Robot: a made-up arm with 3 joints. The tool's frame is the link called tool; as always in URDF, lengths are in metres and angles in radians. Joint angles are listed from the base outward.
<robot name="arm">
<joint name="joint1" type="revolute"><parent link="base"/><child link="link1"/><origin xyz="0 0 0.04" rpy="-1.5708 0 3.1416"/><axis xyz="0 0 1"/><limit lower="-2.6" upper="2.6"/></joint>
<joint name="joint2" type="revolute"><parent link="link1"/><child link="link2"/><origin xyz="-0.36 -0.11 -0.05" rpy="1.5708 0 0"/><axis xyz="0 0 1"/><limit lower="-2.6" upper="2.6"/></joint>
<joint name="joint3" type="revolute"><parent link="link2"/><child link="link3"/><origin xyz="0.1 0.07 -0.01" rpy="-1.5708 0 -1.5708"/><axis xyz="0 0 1"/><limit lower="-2.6" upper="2.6"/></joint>
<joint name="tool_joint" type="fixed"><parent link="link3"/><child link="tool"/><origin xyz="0.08 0.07 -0.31" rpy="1.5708 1.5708 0"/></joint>
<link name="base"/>
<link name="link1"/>
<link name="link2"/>
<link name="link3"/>
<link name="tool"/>
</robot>
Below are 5 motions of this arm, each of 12 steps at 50 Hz.
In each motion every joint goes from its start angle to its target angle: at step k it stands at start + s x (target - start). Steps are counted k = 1, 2, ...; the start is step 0. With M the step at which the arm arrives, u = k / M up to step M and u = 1 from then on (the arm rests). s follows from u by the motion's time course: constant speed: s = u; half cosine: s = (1 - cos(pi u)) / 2; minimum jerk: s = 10 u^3 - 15 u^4 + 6 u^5.
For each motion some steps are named. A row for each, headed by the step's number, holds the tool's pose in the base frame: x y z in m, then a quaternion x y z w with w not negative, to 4 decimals.
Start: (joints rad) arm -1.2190 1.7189 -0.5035
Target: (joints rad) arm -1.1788 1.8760 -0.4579
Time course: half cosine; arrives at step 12
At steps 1, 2, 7, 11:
1: 0.1743 0.2525 -0.2102 0.5532 0.5159 0.5096 0.4099
2: 0.1741 0.2520 -0.2085 0.5531 0.5138 0.5132 0.4083
7: 0.1709 0.2455 -0.1897 0.5505 0.4892 0.5529 0.3898
11: 0.1687 0.2407 -0.1784 0.5482 0.4731 0.5771 0.3777

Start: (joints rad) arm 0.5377 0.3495 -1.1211
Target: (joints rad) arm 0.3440 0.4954 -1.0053
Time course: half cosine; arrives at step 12
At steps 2, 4, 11, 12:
2: 0.4026 0.1502 0.4358 0.4627 -0.1255 0.2813 0.8313
4: 0.4146 0.1559 0.4180 0.4548 -0.1065 0.2825 0.8379
11: 0.4539 0.1775 0.3428 0.4241 -0.0308 0.2913 0.8569
12: 0.4547 0.1780 0.3410 0.4234 -0.0290 0.2916 0.8572

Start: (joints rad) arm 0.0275 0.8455 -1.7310
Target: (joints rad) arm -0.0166 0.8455 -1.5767
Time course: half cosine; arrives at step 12
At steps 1, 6, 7, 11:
1: 0.5041 0.1982 0.2435 0.6900 0.3041 0.2756 0.5962
6: 0.5034 0.2026 0.2283 0.6703 0.3002 0.2796 0.6183
7: 0.5032 0.2037 0.2241 0.6649 0.2992 0.2807 0.6242
11: 0.5026 0.2067 0.2127 0.6499 0.2964 0.2837 0.6398

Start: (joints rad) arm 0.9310 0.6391 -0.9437
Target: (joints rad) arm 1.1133 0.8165 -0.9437
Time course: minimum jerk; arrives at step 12
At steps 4, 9, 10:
4: 0.1825 0.2077 0.5245 0.2417 -0.2580 0.4612 0.8138
9: 0.1113 0.2238 0.5255 0.1776 -0.2762 0.5135 0.7928
10: 0.1044 0.2253 0.5250 0.1709 -0.2779 0.5182 0.7906

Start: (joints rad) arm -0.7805 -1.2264 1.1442
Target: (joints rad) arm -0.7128 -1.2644 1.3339
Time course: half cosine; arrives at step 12
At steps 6, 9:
6: 0.2380 -0.1842 -0.1781 -0.6124 0.5565 -0.2701 0.4923
9: 0.2381 -0.1857 -0.1640 -0.6248 0.5616 -0.2637 0.4741

